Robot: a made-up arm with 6 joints.
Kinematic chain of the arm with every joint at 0, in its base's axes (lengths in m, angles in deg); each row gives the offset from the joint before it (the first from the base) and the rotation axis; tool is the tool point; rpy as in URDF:
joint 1: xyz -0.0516 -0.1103 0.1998 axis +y
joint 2: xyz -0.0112 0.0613 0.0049 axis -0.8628 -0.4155 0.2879
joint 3: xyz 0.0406 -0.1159 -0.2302 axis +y
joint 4: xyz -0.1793 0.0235 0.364 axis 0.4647 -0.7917 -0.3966
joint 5: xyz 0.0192 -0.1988 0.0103 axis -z
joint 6: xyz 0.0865 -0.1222 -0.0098 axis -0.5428 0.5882 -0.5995
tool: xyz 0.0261 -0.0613 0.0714 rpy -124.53 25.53 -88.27
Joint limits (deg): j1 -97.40..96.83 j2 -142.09..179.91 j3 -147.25..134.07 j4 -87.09..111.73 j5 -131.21..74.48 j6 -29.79..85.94
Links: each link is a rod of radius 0.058 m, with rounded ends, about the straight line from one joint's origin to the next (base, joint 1, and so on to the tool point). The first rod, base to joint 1, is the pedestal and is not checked.
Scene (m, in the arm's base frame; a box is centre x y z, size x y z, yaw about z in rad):
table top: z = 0
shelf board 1: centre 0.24 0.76 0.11 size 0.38 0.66 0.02 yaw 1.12
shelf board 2: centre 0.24 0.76 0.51 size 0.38 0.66 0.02 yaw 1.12
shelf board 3: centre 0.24 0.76 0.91 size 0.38 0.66 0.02 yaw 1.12
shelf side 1: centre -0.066 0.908 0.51 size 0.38 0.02 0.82 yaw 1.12
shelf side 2: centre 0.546 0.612 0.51 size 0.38 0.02 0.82 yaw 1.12
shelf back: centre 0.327 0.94 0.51 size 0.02 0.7 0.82 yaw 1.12
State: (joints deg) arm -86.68 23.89 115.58 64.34 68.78 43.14
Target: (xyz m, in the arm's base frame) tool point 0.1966 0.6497 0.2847
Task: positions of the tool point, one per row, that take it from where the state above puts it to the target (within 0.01 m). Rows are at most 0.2 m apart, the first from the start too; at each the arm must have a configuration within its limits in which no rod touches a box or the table.
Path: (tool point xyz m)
1: -0.3174 -0.2389 0.4961
2: -0.3567 -0.1590 0.4917
3: -0.3685 -0.1003 0.5099
4: -0.3573 -0.0615 0.5508
5: -0.3206 -0.0353 0.6089
6: -0.2937 0.1008 0.5986
7: -0.2459 0.2414 0.5656
8: -0.1731 0.3782 0.5102
9: -0.0730 0.4996 0.4374
10: 0.0526 0.5933 0.3576
11: 0.1966 0.6497 0.2847

